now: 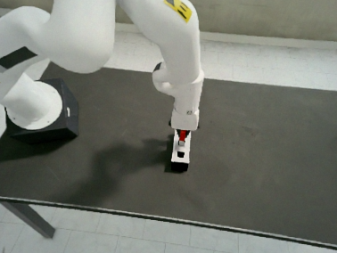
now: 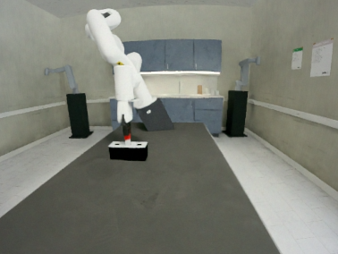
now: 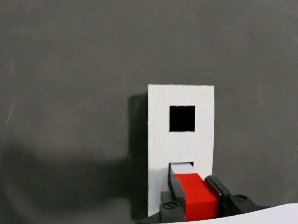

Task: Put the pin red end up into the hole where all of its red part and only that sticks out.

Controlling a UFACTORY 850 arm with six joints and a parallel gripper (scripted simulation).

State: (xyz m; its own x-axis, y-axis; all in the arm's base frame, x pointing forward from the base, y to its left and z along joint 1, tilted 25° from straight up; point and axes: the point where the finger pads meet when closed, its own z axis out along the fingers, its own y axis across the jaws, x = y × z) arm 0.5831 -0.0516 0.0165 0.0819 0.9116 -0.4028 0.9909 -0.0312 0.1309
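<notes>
The pin lies 10 mm below my hand. The rest, counted from my hand: block 110 mm below.
</notes>
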